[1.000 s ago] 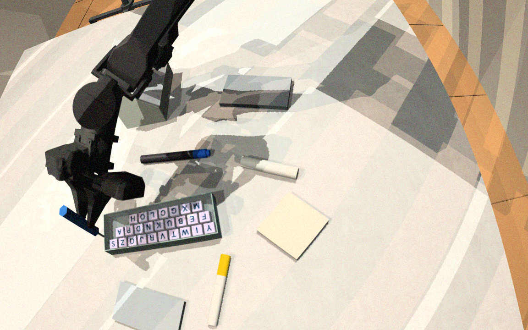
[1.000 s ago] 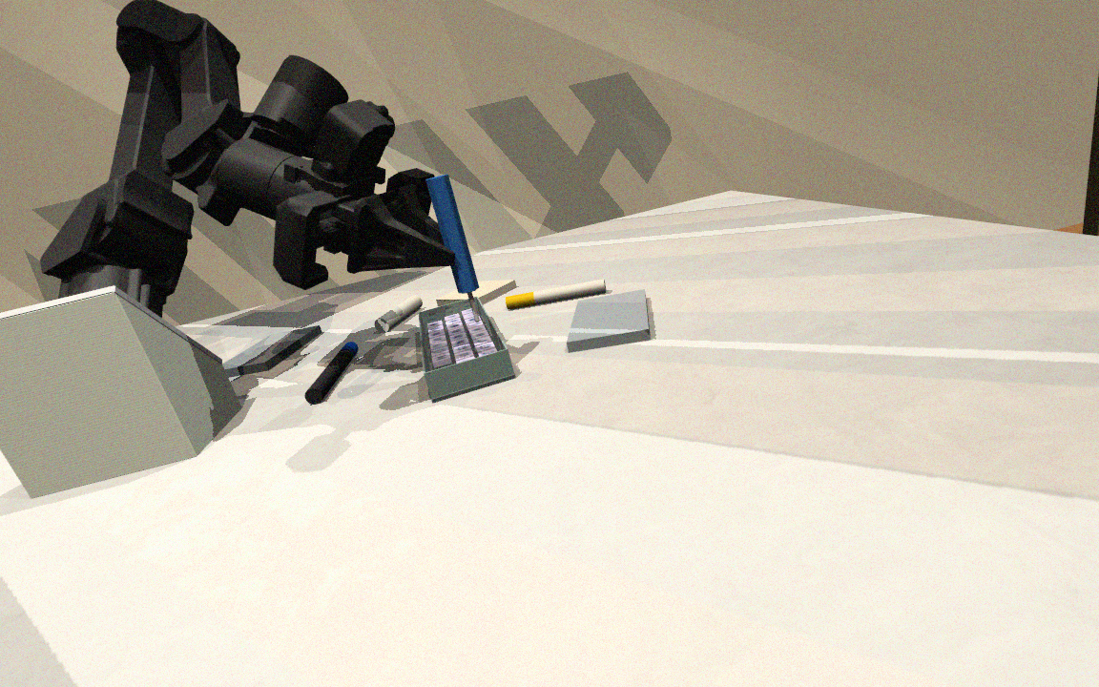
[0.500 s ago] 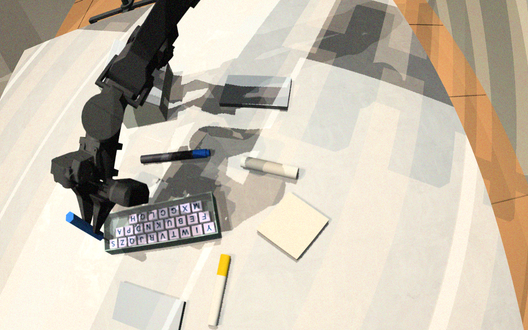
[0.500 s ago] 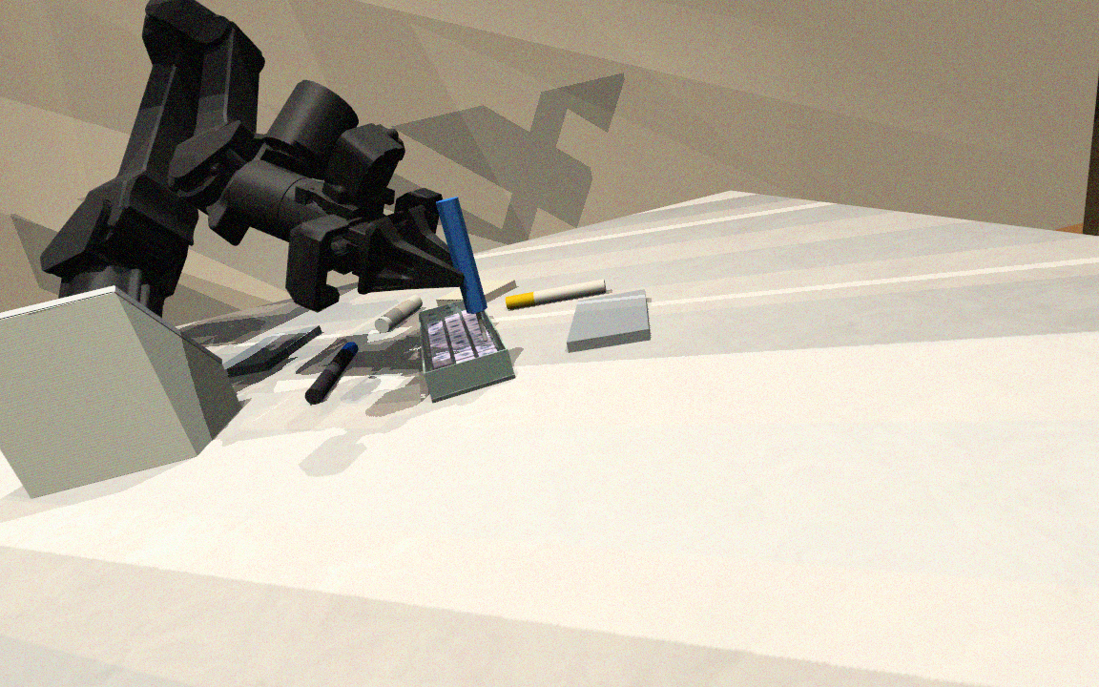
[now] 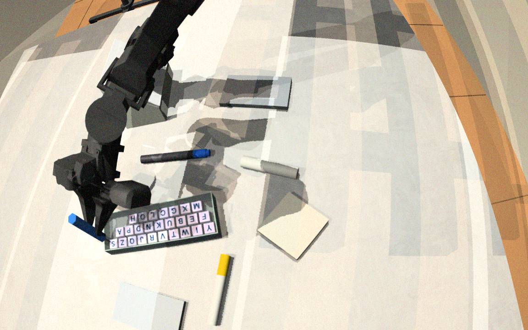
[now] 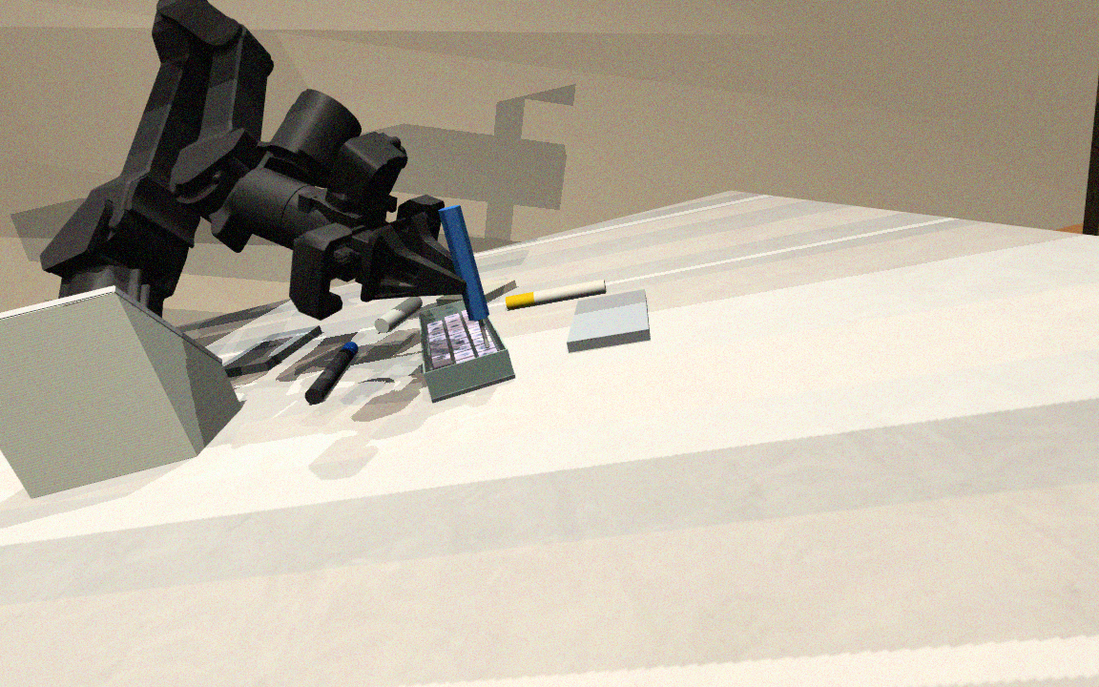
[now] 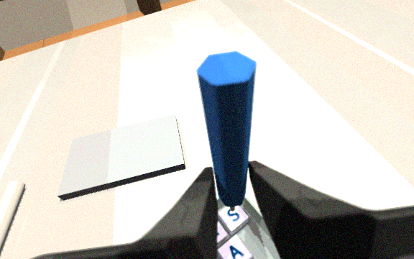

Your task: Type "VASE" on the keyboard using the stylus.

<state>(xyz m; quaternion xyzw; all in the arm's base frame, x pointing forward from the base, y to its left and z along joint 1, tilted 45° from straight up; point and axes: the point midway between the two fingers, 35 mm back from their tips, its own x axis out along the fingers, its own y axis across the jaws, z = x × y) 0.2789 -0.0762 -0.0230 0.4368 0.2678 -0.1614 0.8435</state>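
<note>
Right now the yellow-capped marker is 100 mm ahead of my gripper tip, 180 mm to the left of it and 80 mm below it. Round my gripper tip: blue-capped black marker 140 mm behind, 160 mm to the left, 80 mm below; stylus 20 mm below; grey pad 130 mm ahead, 50 mm to the left, 80 mm below.
</note>
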